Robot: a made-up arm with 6 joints. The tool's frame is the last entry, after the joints. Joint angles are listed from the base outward.
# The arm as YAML. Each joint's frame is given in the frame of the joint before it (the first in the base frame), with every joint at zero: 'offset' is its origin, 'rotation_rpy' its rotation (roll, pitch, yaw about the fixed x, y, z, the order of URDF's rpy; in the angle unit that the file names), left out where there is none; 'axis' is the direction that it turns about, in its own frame. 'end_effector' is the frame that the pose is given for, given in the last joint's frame.
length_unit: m
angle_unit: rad
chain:
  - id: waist
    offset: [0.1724, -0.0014, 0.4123]
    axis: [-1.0, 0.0, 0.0]
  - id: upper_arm
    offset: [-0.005, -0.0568, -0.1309]
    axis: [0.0, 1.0, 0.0]
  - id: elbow
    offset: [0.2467, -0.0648, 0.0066]
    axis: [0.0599, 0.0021, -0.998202]
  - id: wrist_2
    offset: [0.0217, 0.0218, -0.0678]
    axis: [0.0, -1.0, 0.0]
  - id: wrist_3
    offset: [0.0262, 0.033, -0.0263]
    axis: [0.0, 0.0, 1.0]
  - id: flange
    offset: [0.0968, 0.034, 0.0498]
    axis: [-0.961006, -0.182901, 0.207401]
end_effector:
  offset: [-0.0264, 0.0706, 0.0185]
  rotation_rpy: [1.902, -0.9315, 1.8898]
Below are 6 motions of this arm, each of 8 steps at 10 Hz.
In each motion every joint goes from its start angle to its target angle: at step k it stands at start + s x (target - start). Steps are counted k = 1, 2, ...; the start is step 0. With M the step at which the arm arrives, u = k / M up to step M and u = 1 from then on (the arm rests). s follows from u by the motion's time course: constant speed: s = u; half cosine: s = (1 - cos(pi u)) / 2; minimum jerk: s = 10 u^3 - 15 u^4 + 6 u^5.
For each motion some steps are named. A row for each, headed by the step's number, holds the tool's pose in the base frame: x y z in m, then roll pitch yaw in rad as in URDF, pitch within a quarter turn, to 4 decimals.
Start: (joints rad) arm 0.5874 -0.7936 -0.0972 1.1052 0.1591 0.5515
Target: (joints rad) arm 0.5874 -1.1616 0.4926 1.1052 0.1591 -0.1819
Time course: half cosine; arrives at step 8
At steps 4, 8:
4: 0.3229 0.1072 0.5056 0.6326 1.0339 2.3408
8: 0.2614 0.1213 0.5615 0.4371 0.9333 2.4429

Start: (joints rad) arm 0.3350 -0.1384 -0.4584 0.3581 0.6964 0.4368
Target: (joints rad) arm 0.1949 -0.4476 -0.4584 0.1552 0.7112 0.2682
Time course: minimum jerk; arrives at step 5
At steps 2, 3, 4, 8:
2: 0.3665 0.0041 0.2700 2.1408 -0.0524 3.1182
3: 0.3635 0.0183 0.2953 2.1077 -0.0638 3.1106
4: 0.3597 0.0270 0.3138 2.0832 -0.0718 3.1031
8: 0.3587 0.0287 0.3180 2.0776 -0.0736 3.1012

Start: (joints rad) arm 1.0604 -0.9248 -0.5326 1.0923 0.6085 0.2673
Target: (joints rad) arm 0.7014 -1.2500 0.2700 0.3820 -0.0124 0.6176
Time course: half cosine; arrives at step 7
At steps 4, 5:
4: 0.3159 0.1359 0.4687 1.7253 1.2159 3.0740
5: 0.3181 0.1507 0.5294 0.9374 1.0741 2.2416

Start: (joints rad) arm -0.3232 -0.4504 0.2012 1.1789 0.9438 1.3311
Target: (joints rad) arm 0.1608 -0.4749 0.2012 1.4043 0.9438 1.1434
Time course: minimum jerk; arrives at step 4
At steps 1, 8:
1: 0.4973 0.0135 0.3749 0.0292 0.9963 0.7084
8: 0.4890 0.0044 0.3752 -0.8243 1.0716 0.0291

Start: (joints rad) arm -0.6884 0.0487 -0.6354 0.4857 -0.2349 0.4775
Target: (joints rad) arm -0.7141 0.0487 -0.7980 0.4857 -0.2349 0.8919
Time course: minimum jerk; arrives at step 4
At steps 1, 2, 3, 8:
1: 0.4233 0.1436 0.3301 0.8402 -0.6379 2.8669
2: 0.4166 0.1504 0.3217 0.9405 -0.5139 2.7718
3: 0.4112 0.1555 0.3130 1.0124 -0.3803 2.6941
8: 0.4100 0.1566 0.3108 1.0272 -0.3444 2.6757

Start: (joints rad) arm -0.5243 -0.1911 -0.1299 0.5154 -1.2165 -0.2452
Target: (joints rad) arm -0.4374 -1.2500 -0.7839 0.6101 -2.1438 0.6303
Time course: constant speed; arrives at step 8
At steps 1, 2, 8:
1: 0.4925 -0.0959 0.4006 -1.1861 -1.0663 -2.6881
2: 0.4700 -0.1137 0.4306 -1.1344 -1.0464 -2.7752
8: 0.2951 -0.1701 0.5410 -0.8803 -0.9452 -3.0860

